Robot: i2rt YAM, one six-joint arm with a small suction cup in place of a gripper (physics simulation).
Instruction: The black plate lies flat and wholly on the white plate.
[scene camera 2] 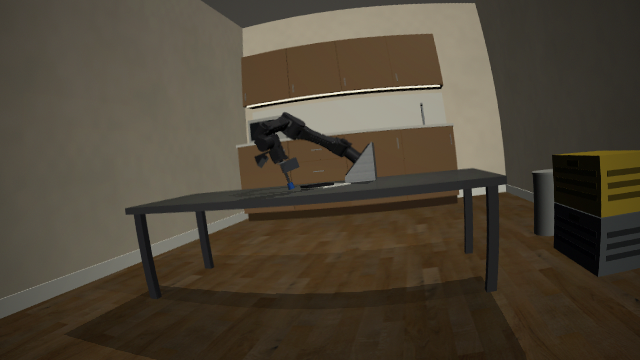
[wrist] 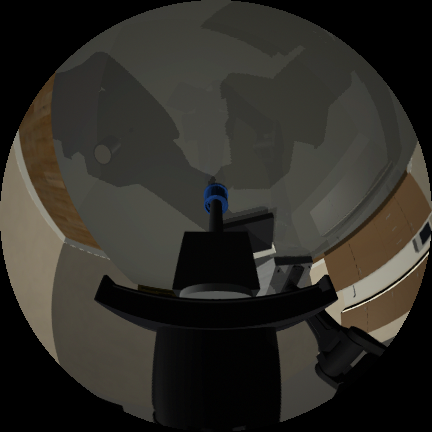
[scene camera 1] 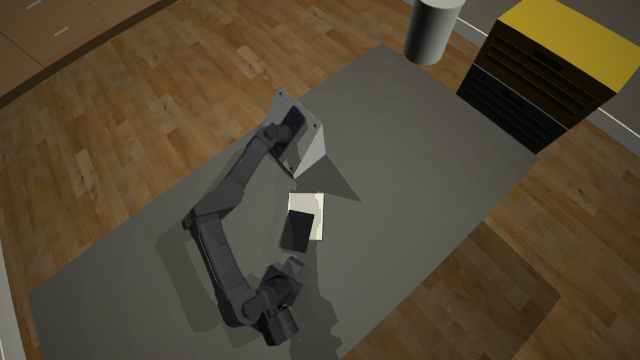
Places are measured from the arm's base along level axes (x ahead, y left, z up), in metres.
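Where they show: hand, its tool point: (scene camera 2: 291, 188) (wrist: 215, 193); arm's base, origin of its link: (scene camera 2: 359, 159) (wrist: 286, 289) (scene camera 1: 286, 133).
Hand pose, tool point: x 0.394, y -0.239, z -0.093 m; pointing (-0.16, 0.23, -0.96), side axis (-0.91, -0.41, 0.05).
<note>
Each offset is from my tool point to the top centre of the thing. Level surfaces: height alone.
The black plate @[0.083 m left, 0.112 m back, 0.003 m up] (scene camera 1: 297, 232) (scene camera 2: 317, 185) (wrist: 259, 231) lies partly over the white plate @[0.133 m left, 0.141 m back, 0.007 m down] (scene camera 1: 304, 201) (scene camera 2: 344, 184) (wrist: 265, 251), turned a little against it. In scene camera 1 it hangs out past the white plate's left and lower edges, and the white plate's top and right parts show. Whether the black plate is level is hard to tell. My gripper's blue suction cup (scene camera 2: 291, 186) (wrist: 216, 198) holds nothing. It is low near the table, beside the black plate's end away from the arm base; whether it touches the table is unclear. In scene camera 1 the cup is hidden.
The plates and the arm are on the grey table @[0.013 m down] (scene camera 1: 425, 150) (scene camera 2: 425, 181). The arm's wedge-shaped mount (scene camera 1: 312, 150) (scene camera 2: 364, 167) stands close beyond the white plate. A grey bin (scene camera 1: 431, 35) (scene camera 2: 543, 202) and stacked yellow and grey crates (scene camera 1: 575, 42) (scene camera 2: 577, 182) stand off the table.
</note>
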